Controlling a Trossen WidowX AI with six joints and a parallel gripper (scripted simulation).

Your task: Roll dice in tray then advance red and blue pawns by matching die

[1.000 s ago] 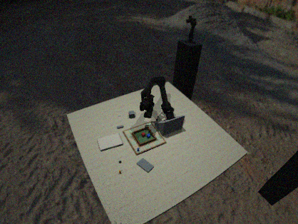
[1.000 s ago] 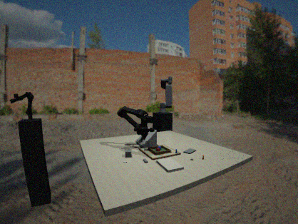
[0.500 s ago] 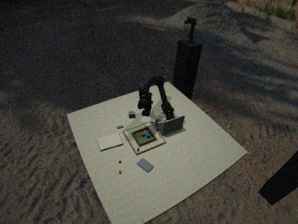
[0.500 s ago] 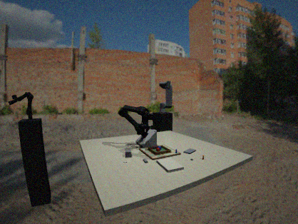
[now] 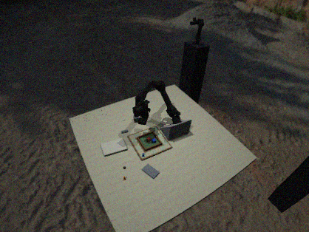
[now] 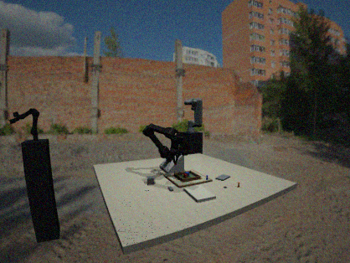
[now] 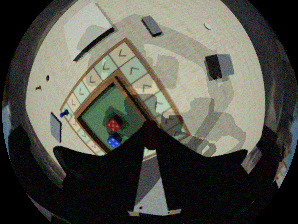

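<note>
Now: the blue pawn 200 mm to the left of my gripper tip, 130 mm ahead of it and 110 mm below it. Round my gripper tip: small grey cube: 190 mm to the right, 110 mm below, 30 mm behind; white flat plate: 300 mm ahead, 130 mm below; green tray: 130 mm below, 100 mm to the left, 10 mm ahead.
</note>
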